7 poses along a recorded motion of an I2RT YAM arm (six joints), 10 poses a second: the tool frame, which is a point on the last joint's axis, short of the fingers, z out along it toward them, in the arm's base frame.
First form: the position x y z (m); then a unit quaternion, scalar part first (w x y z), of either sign.
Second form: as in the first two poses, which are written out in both.
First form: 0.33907 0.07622 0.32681 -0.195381 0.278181 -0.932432 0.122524
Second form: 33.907 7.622 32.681 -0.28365 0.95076 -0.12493 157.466
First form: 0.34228 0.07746 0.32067 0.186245 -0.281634 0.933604 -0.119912
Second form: 34.228 7.746 32.067 -0.28665 0.95023 -0.12205 158.533
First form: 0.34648 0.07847 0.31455 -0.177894 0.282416 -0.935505 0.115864
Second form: 34.648 7.847 31.455 -0.28699 0.95067 -0.11774 159.506
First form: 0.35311 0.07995 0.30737 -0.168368 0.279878 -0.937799 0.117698
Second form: 35.311 7.995 30.737 -0.28393 0.95138 -0.11940 160.614
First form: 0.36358 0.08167 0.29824 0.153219 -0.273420 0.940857 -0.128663
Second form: 36.358 8.167 29.824 -0.27669 0.95210 -0.13020 162.373
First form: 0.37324 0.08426 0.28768 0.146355 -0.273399 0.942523 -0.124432
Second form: 37.324 8.426 28.768 -0.27638 0.95278 -0.12579 163.168
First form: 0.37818 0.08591 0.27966 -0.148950 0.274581 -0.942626 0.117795
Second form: 37.818 8.591 27.966 -0.27768 0.95326 -0.11912 162.868
